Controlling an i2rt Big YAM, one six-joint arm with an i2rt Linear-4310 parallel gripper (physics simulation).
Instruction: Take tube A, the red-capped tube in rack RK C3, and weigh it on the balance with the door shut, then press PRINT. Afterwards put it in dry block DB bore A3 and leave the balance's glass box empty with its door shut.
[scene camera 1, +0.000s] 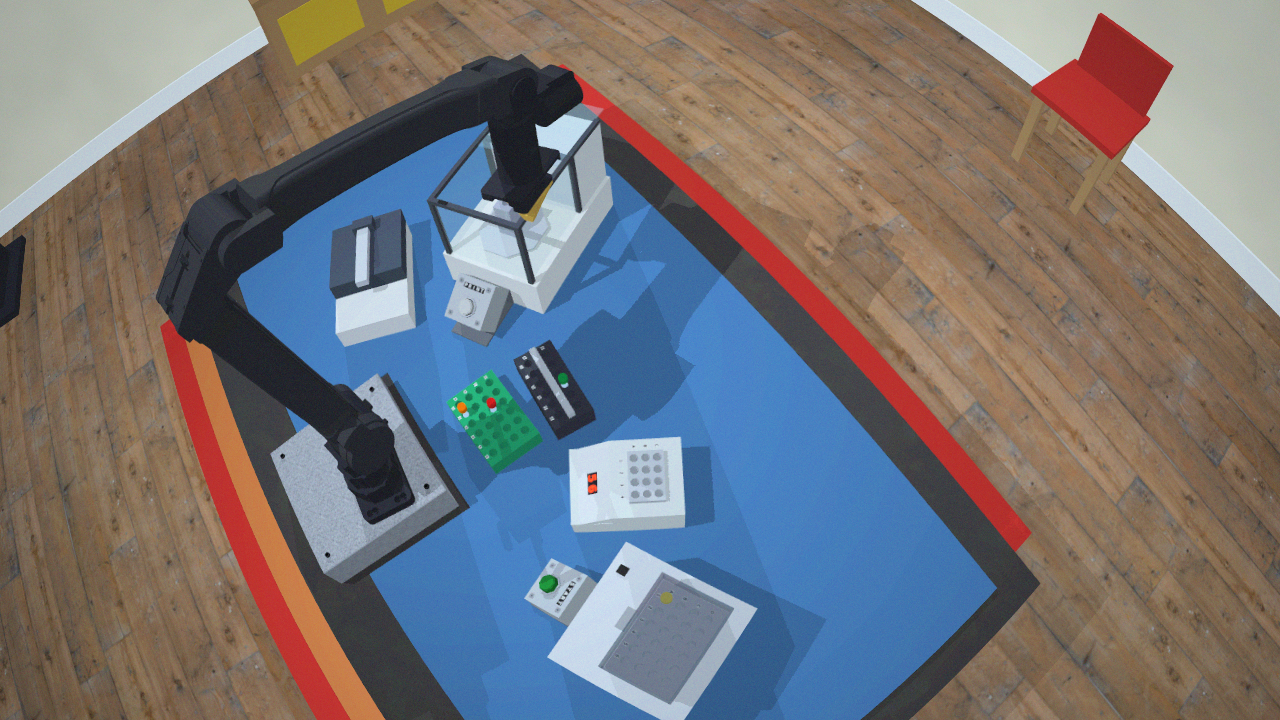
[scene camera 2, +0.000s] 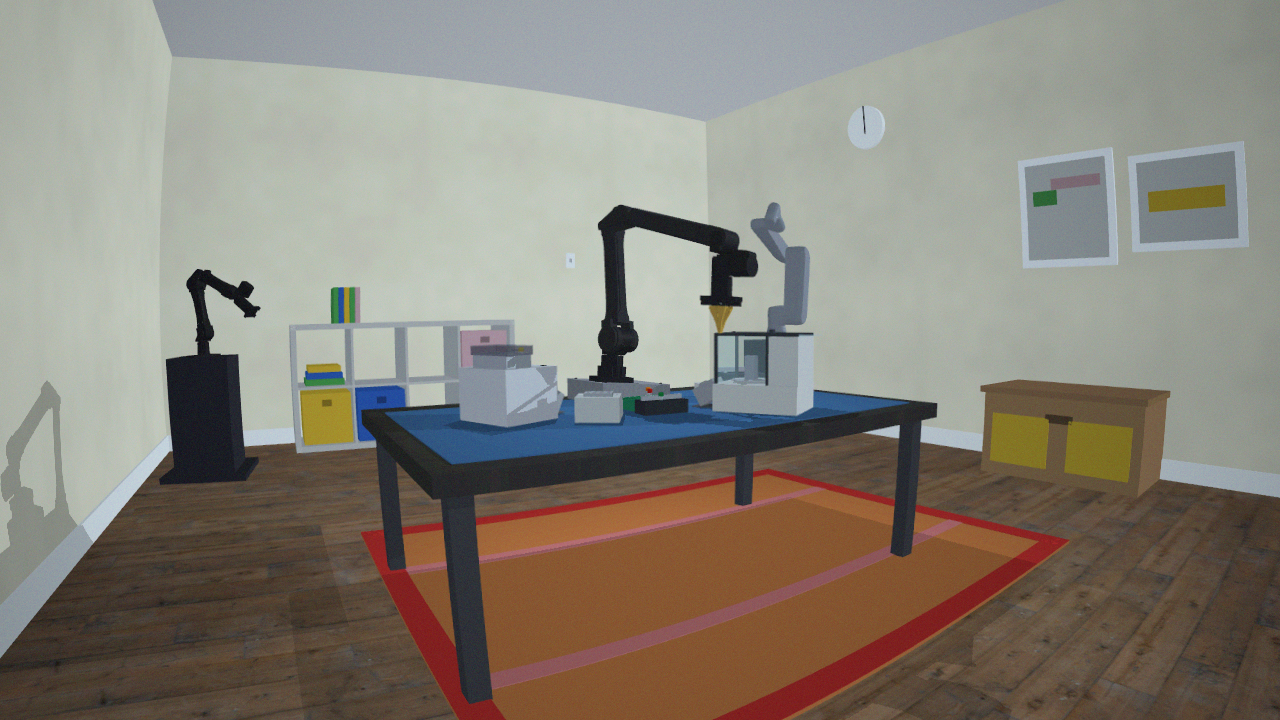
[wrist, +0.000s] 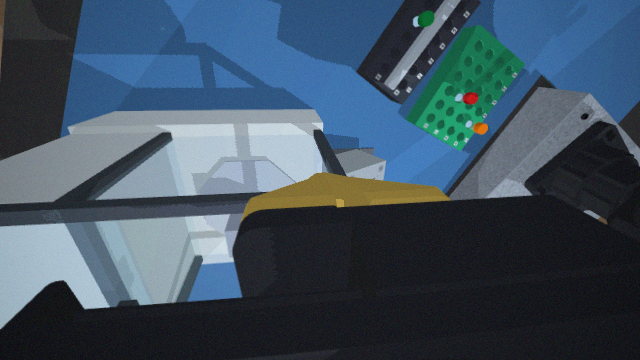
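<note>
Tube A, the red-capped tube (scene camera 1: 490, 403) (wrist: 470, 98), stands in the green rack (scene camera 1: 510, 440) (wrist: 490, 56), beside an orange-capped tube (scene camera 1: 462, 407) (wrist: 480, 128). The balance (scene camera 1: 562, 262) (scene camera 2: 787, 372) (wrist: 201, 120) stands at the far end of the table, with its glass box's dark frame (scene camera 1: 522, 243) (wrist: 111, 208) on top. Its pan looks bare. My gripper (scene camera 1: 535, 209) (scene camera 2: 719, 320) (wrist: 320, 184) is shut and empty, pointing down just above the top of the glass box. The white dry block (scene camera 1: 617, 512) with its grid of bores sits near the table's middle.
A black rack (scene camera 1: 573, 413) (wrist: 380, 67) holds a green-capped tube (scene camera 1: 563, 379) (wrist: 425, 18). A small grey panel with a knob (scene camera 1: 476, 305) sits in front of the balance. A grey-and-white device (scene camera 1: 372, 269), a green-button box (scene camera 1: 555, 587) and a flat white unit (scene camera 1: 590, 640) also stand on the table.
</note>
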